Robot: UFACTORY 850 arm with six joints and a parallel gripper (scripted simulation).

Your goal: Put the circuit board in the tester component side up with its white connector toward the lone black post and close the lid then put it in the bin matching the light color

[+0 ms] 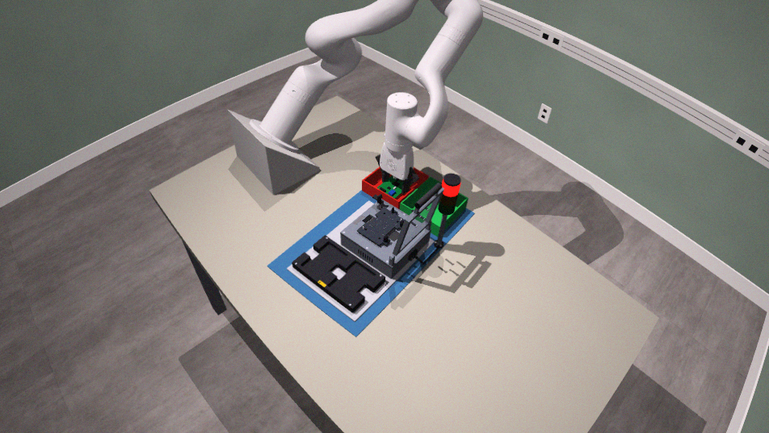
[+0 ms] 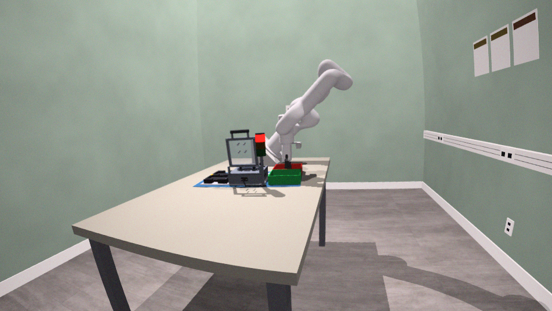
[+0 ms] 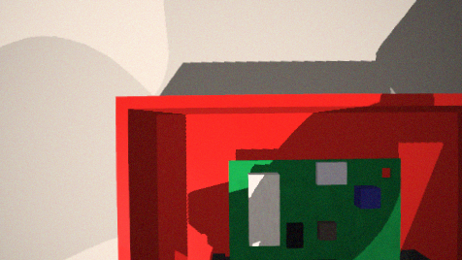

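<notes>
My hand is 1 cm above the red bin. Also, from my hand: black latch part 6 cm ahead, 13 cm to the right, 6 cm above; then green bin 15 cm ahead, 2 cm to the left, 1 cm below; then green circuit board 1 cm below.
</notes>
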